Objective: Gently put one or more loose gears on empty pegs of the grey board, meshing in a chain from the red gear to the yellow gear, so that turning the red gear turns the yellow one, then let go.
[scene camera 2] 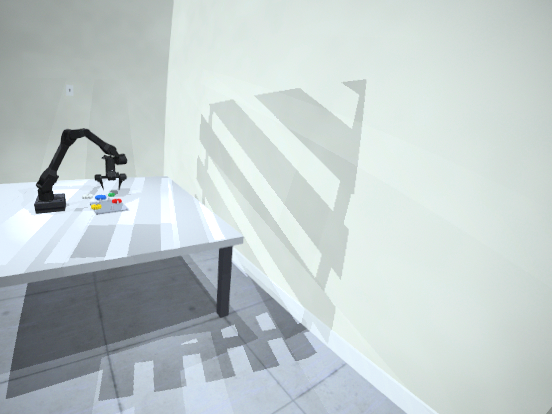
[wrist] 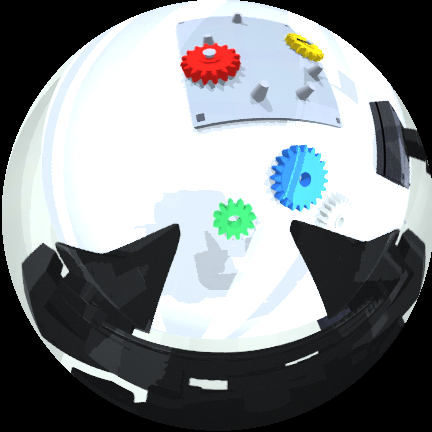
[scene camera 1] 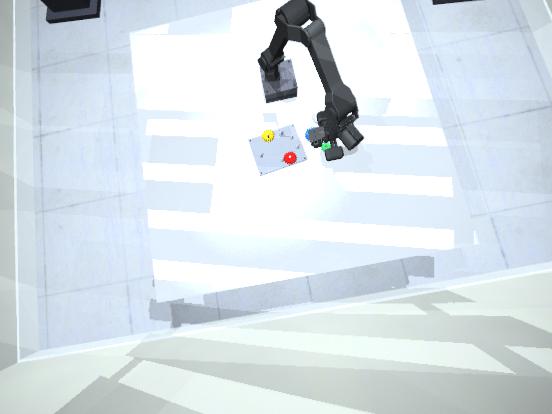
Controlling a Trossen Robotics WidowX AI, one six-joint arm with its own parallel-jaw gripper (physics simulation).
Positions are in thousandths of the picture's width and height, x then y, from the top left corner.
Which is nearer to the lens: the green gear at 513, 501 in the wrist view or the white gear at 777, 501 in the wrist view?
The green gear.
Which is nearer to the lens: the blue gear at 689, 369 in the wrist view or the white gear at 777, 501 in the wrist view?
The blue gear.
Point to a red gear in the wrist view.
At 522, 142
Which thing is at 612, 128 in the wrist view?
A grey board.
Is the gripper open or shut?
Open.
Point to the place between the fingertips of the gripper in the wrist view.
At 547, 527
